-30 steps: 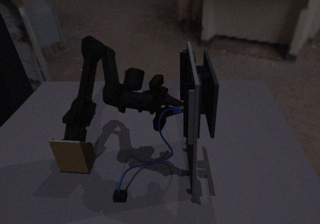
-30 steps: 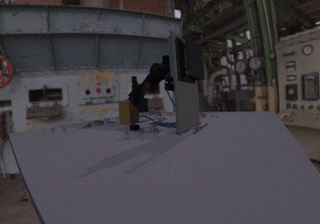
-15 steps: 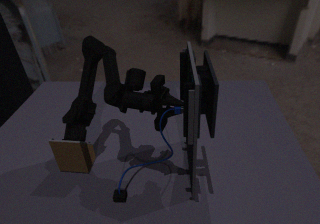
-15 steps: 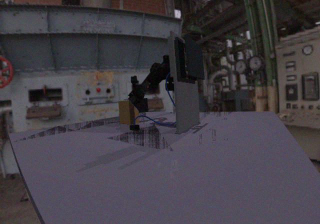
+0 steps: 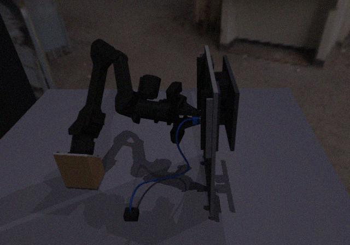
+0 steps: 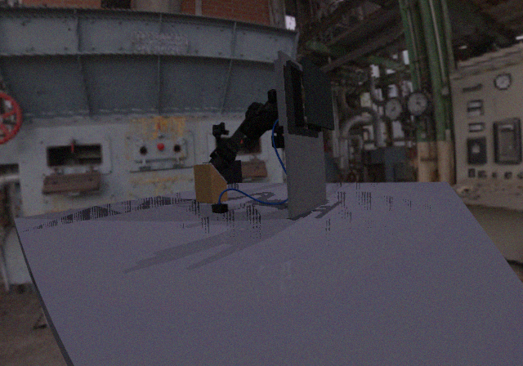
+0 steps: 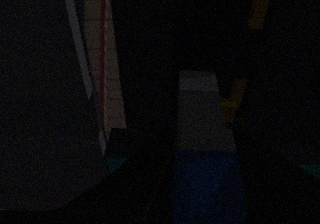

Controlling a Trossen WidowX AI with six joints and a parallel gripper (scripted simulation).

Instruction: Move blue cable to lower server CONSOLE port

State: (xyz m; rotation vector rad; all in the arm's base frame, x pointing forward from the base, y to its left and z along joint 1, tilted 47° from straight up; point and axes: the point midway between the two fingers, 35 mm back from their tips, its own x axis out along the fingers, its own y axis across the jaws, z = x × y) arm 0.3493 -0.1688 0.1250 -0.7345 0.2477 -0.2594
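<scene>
Right now my gripper tip is right at the blue plug. Also, from my gripper tip: small black block: 23 cm behind, 12 cm to the right, 27 cm below.
</scene>
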